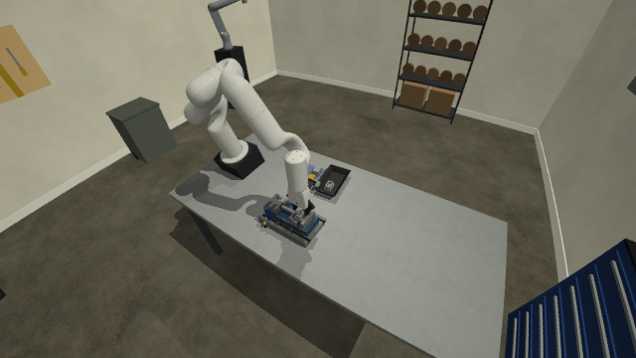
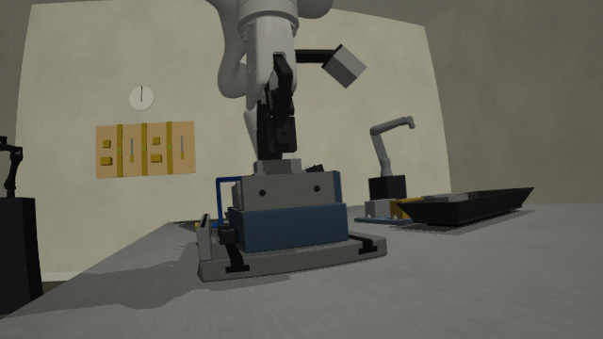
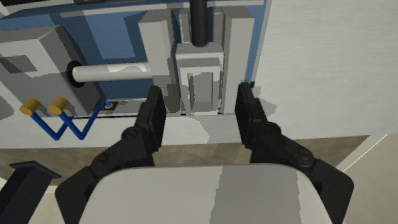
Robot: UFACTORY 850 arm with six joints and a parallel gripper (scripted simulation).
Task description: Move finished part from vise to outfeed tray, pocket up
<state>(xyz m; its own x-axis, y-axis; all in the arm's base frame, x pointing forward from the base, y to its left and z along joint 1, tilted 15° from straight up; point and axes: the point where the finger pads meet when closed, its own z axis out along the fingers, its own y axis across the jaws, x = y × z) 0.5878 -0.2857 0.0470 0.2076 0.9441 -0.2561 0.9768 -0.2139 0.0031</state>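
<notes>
My hand is 8 cm past the screw rod, 2 cm to the right of it and 6 cm above it. Round my hand: blue fixture plate: 12 cm behind, 36 cm to the left, 13 cm below; yellow block: 8 cm behind, 31 cm to the left, 11 cm below.
</notes>
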